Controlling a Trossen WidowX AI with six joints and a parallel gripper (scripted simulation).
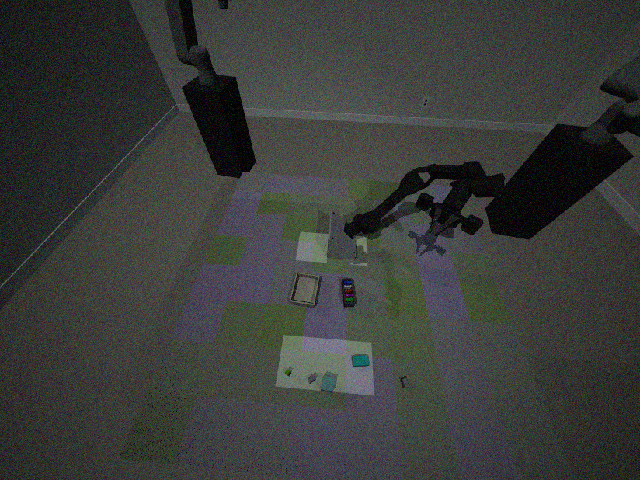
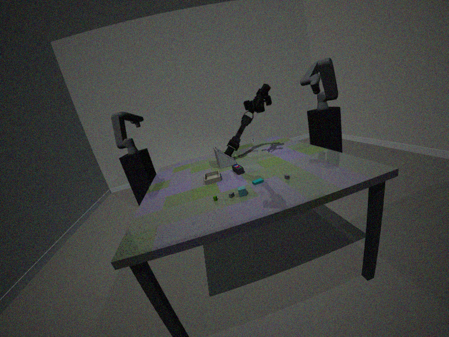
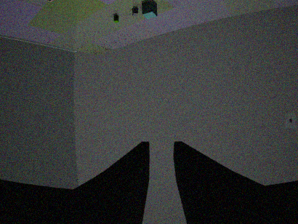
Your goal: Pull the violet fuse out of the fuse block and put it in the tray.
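My gripper tip is now 90 mm short of the violet fuse, 200 mm to the left of it and 350 mm above it. Round my gripper tip: white fuse (60 mm ahead, 200 mm to the right, 350 mm below); then red fuse (80 mm ahead, 200 mm to the right, 350 mm below); then blue fuse (40 mm ahead, 210 mm to the right, 350 mm below).
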